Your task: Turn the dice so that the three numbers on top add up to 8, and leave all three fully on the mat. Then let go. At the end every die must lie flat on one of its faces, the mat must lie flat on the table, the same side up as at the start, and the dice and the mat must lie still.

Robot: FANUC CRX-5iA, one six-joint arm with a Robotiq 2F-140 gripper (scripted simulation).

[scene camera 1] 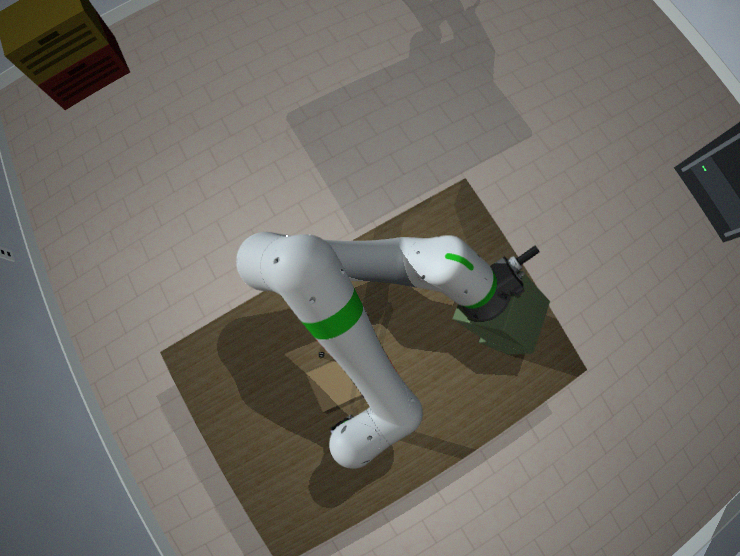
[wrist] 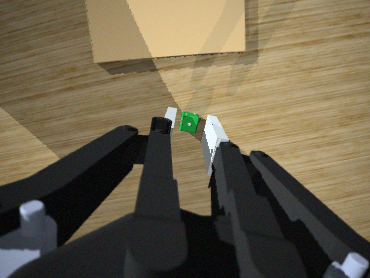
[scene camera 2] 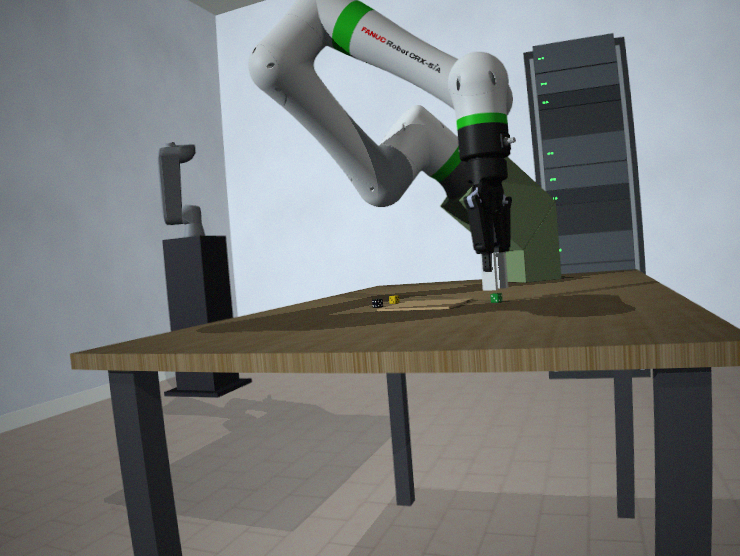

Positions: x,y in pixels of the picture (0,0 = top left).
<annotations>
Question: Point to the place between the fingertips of the gripper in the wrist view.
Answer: At 189,126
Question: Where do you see a tan mat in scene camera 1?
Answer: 332,387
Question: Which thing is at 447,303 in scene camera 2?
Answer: A tan mat.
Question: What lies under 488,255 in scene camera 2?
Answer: The gripper.
</annotations>
